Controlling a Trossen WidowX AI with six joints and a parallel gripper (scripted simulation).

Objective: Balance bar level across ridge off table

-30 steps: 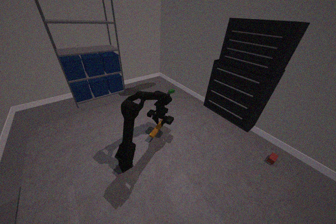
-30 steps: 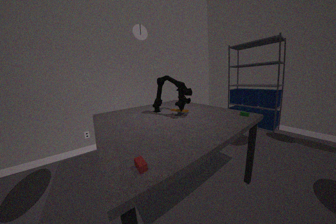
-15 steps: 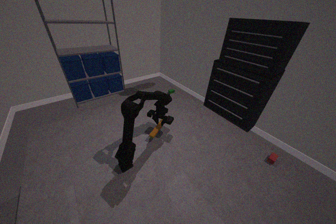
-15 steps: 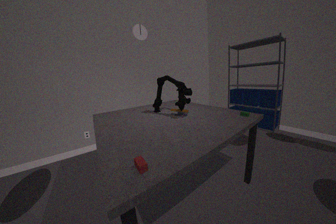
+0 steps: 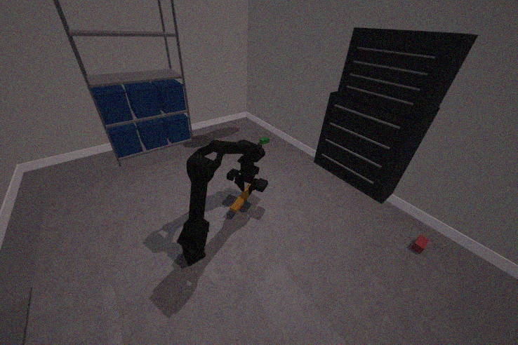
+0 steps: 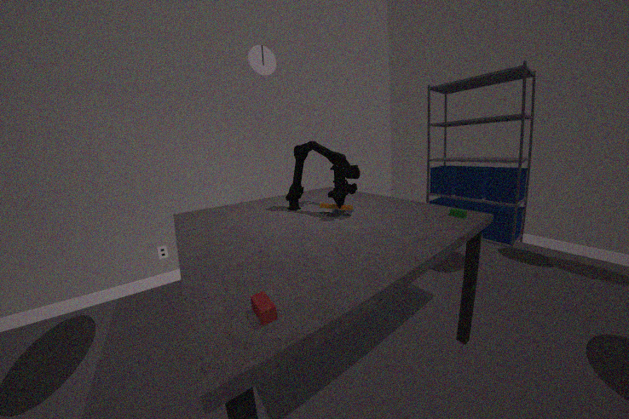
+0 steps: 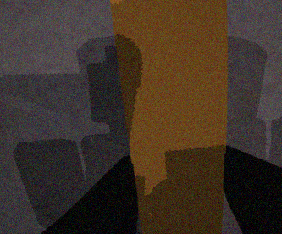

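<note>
My gripper tip is 3 cm past the orange bar and 1 cm to the left of it. Also, from my gripper tip: red block (61 cm to the right, 43 cm ahead, 3 cm below); green block (43 cm ahead, 39 cm to the left, 3 cm below).
</note>
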